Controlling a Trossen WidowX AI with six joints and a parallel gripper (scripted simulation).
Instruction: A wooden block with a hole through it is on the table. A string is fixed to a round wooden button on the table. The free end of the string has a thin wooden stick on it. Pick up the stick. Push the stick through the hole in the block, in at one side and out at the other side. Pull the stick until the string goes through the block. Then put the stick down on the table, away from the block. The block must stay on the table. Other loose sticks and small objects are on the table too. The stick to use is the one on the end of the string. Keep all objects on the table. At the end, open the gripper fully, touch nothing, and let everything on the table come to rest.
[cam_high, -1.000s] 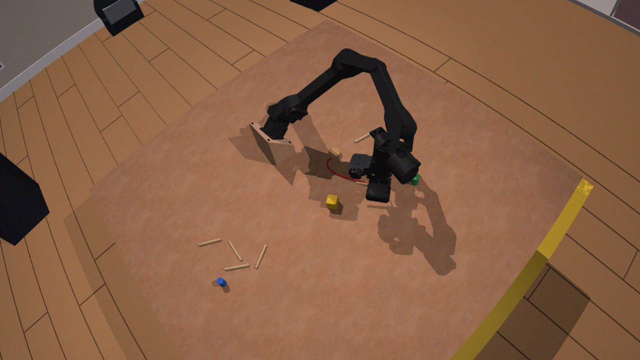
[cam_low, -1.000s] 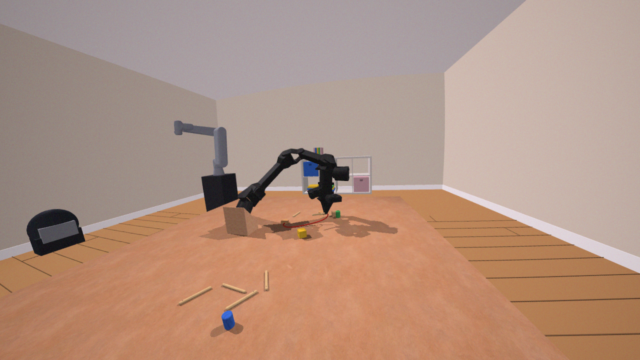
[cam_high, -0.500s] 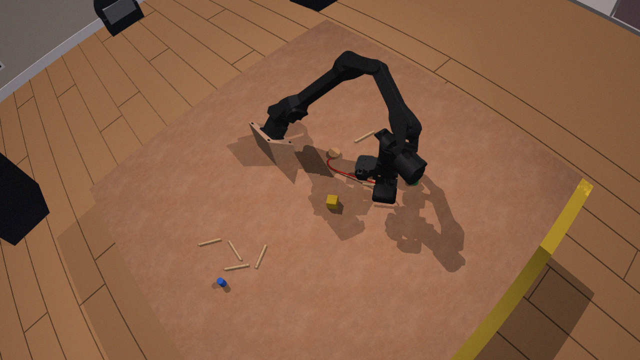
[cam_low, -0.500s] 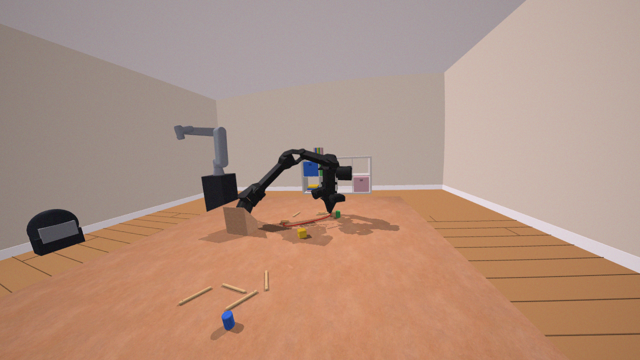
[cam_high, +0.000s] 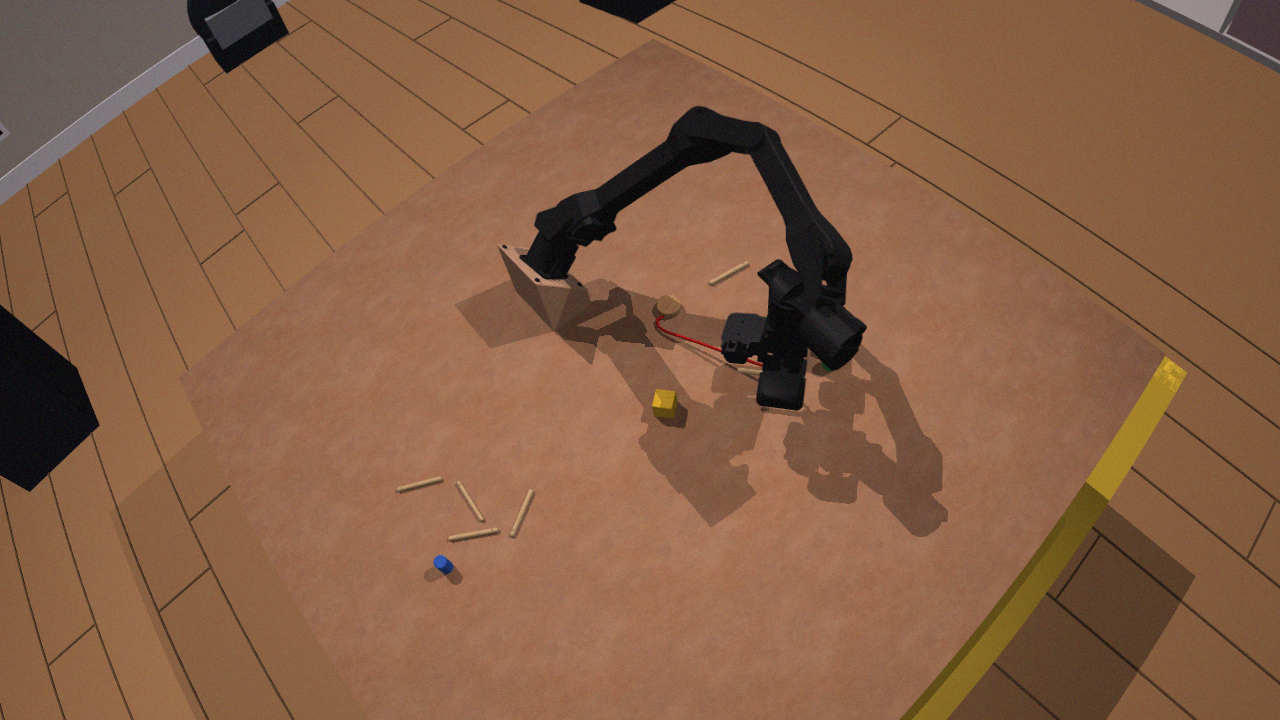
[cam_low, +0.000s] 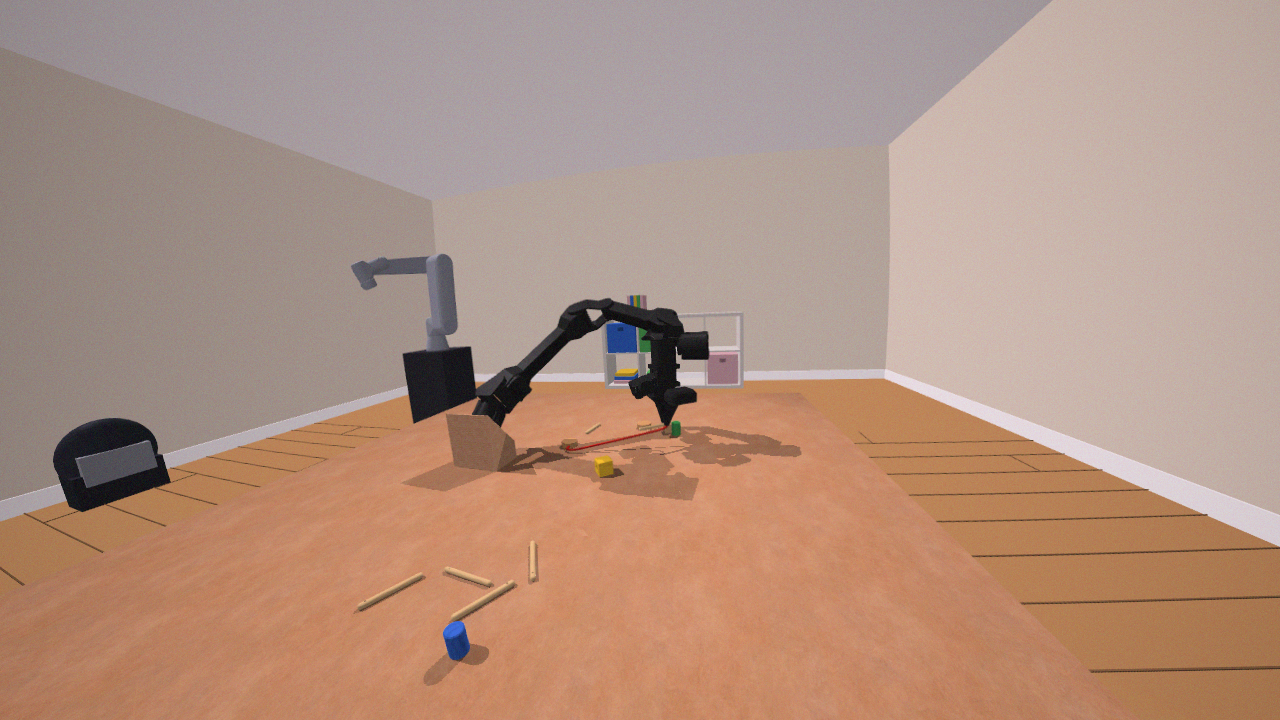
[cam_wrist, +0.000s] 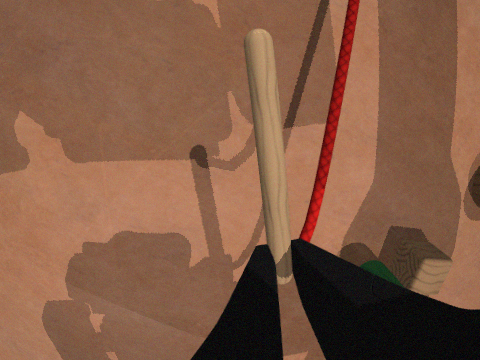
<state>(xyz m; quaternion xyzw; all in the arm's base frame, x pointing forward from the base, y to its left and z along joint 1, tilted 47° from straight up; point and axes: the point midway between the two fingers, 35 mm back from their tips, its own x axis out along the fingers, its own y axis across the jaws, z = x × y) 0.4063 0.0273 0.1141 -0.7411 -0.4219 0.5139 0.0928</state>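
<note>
The yellow cube is 120 mm behind my gripper tip, 130 mm to the right of it and 40 mm below it. Round my gripper tip: blue cylinder: 180 mm behind, 530 mm to the right, 40 mm below; green cylinder: 20 mm ahead, 90 mm to the left, 40 mm below; small wooden cube: 110 mm to the left, 50 mm below.
</note>
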